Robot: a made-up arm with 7 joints. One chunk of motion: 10 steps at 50 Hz.
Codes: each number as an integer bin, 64 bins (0 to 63) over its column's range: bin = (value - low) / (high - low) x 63, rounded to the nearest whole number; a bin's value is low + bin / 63 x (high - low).
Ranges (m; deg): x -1.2..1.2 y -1.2..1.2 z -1.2..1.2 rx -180..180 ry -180..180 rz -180..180
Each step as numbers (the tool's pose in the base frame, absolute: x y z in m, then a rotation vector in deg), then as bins.
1 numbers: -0.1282 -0.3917 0.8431 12.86 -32.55 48.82
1 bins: 28 21 54 34 26 40
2 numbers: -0.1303 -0.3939 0.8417 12.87 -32.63 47.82
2 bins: 28 21 54 34 26 40
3 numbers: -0.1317 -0.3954 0.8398 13.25 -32.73 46.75
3 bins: 28 21 54 34 26 40
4 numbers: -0.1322 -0.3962 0.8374 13.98 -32.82 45.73
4 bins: 28 21 53 34 26 40
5 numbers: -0.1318 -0.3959 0.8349 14.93 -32.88 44.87
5 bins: 28 21 53 34 26 39
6 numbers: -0.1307 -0.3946 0.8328 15.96 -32.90 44.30
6 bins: 28 21 53 34 26 39
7 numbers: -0.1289 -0.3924 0.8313 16.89 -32.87 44.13
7 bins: 28 21 53 34 26 39
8 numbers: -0.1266 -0.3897 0.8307 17.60 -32.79 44.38
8 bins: 28 21 53 35 26 39
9 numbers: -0.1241 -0.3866 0.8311 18.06 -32.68 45.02
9 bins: 28 21 53 35 26 39
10 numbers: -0.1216 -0.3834 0.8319 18.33 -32.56 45.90
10 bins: 28 21 53 35 26 40
